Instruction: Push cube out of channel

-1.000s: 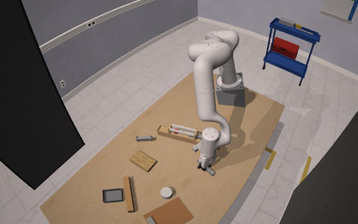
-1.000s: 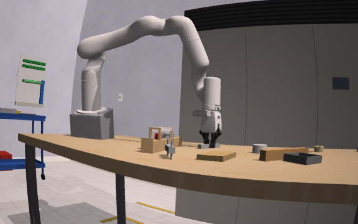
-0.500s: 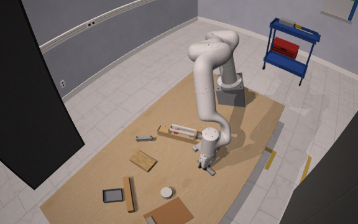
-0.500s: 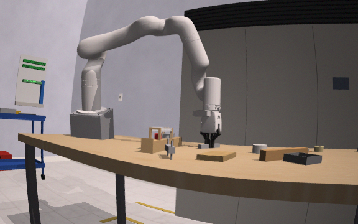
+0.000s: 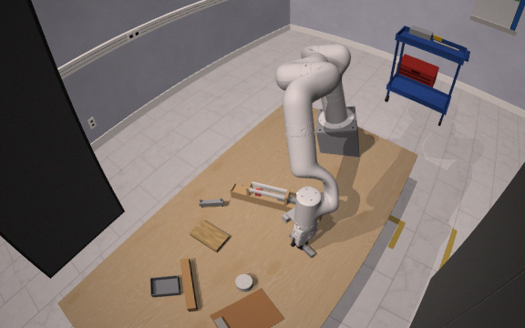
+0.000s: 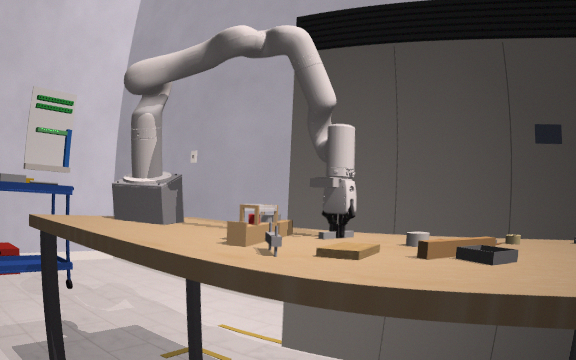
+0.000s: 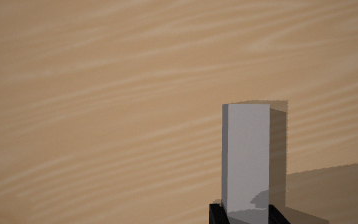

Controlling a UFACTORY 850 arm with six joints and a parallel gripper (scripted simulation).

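My hand is 8 cm past the channel, 26 cm to the left of it and 3 cm below it. Round my hand: grey push rod: 1 cm below; then red cube: 6 cm behind, 30 cm to the right, 3 cm above; then white puck: 28 cm ahead, 5 cm to the right.
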